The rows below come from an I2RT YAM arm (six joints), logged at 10 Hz.
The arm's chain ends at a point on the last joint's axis. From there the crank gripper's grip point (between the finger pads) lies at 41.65 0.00 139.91 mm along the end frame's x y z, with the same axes.
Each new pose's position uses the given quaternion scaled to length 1; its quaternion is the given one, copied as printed.
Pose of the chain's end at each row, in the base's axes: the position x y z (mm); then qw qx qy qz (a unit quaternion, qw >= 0):
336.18, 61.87, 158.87, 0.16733, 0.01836, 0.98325, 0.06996
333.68, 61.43, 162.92, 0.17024, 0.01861, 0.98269, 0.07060
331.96, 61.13, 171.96, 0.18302, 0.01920, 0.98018, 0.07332
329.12, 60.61, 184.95, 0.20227, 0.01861, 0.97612, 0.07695
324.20, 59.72, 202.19, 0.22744, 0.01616, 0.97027, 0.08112
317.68, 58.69, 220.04, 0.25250, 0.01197, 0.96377, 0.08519
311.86, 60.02, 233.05, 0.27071, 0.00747, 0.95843, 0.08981
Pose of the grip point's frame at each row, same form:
343.29, 82.74, 14.57, 0.16733, 0.01836, 0.98325, 0.06996
341.65, 82.48, 18.69, 0.17024, 0.01861, 0.98269, 0.07060
343.72, 82.94, 28.10, 0.18302, 0.01920, 0.98018, 0.07332
346.56, 83.38, 41.82, 0.20227, 0.01861, 0.97612, 0.07695
349.00, 83.56, 60.32, 0.22744, 0.01616, 0.97027, 0.08112
349.73, 83.57, 79.81, 0.25250, 0.01197, 0.96377, 0.08519
349.11, 86.16, 94.35, 0.27071, 0.00747, 0.95843, 0.08981

